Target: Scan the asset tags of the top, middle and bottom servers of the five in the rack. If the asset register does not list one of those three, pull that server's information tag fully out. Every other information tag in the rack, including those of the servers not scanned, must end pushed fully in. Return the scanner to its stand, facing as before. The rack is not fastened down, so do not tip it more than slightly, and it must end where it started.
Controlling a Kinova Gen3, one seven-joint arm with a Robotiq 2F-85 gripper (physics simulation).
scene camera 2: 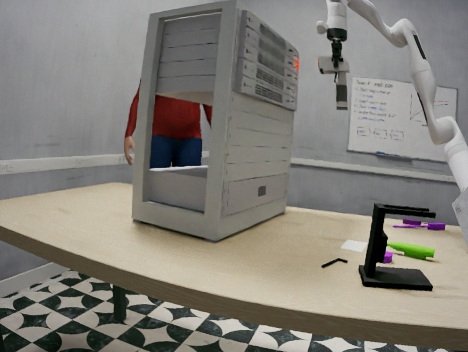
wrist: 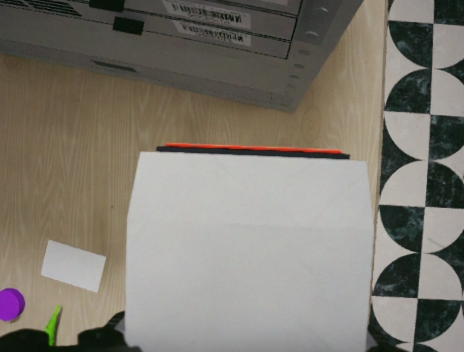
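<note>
My gripper is shut on the white and grey scanner, held high to the right of the rack's front. In the wrist view the scanner's body covers the middle and hides the grip; a red line shows along its dark front edge. The grey rack stands upright on the table. Five servers sit in its upper part, with a red glow near their right end. Barcode labels show on the rack's front. The black scanner stand is empty. Information tag positions are unclear.
On the table lie a white card, a black bent key, a green tool, and purple items. A person stands behind the rack. A whiteboard hangs behind.
</note>
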